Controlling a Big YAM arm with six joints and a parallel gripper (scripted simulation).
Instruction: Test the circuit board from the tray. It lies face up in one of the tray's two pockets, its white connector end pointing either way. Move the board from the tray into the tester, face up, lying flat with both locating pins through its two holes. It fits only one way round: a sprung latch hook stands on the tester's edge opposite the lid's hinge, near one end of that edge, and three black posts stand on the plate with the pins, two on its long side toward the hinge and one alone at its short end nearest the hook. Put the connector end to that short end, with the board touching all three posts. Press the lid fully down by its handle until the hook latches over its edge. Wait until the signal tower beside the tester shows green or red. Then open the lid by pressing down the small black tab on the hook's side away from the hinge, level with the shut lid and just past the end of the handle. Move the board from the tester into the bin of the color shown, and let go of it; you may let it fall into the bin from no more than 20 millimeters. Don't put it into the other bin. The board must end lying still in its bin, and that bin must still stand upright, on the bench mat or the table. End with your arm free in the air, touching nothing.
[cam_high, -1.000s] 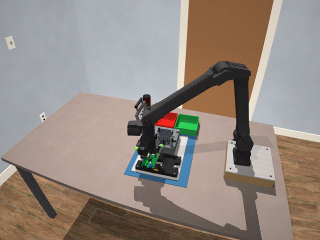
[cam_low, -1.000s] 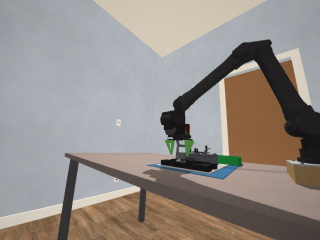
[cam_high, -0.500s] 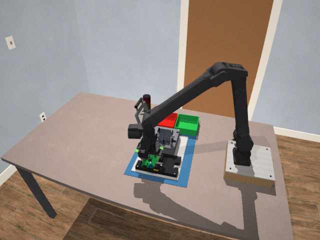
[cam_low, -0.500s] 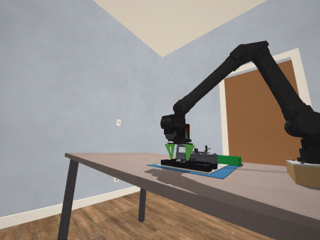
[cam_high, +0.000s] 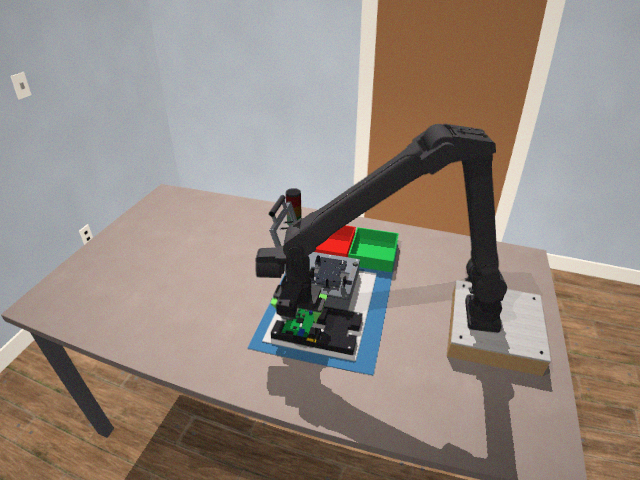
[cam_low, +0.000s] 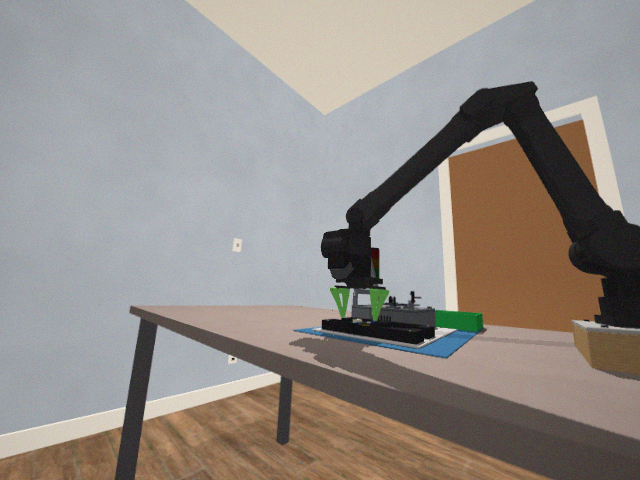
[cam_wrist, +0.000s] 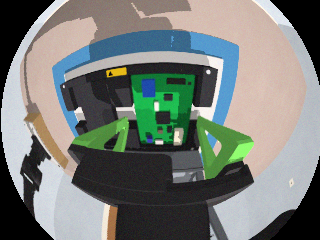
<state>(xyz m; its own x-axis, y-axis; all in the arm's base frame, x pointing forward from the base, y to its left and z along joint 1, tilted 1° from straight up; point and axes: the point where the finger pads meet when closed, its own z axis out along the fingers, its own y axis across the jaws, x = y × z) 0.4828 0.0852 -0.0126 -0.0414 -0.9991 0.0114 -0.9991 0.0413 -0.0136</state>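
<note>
The green circuit board lies 20 mm below my hand. Also, from my hand: red bin 370 mm to the right, 20 mm below, 10 mm behind; then tester plate 160 mm to the right, 40 mm behind, 30 mm above; then tester lid 170 mm to the right, 140 mm above, 80 mm ahead.
</note>
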